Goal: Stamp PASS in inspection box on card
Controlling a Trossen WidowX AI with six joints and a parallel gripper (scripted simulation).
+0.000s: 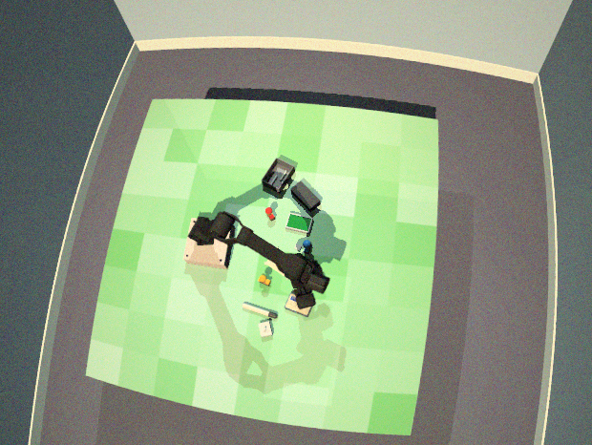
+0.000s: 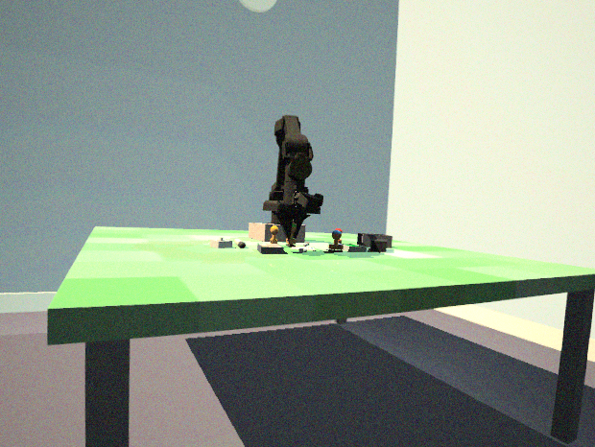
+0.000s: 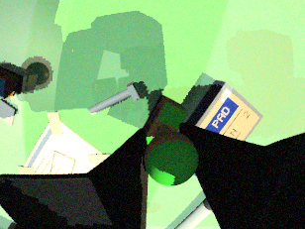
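Right now the green-knobbed stamp is right at my gripper tip. The rest, counted from my gripper tip: blue-and-white pad: 6 cm to the right, 2 cm below, 2 cm behind; then cream card: 10 cm to the left, 7 cm behind, 4 cm below; then orange stamp: 14 cm behind, 3 cm to the left, 2 cm below.
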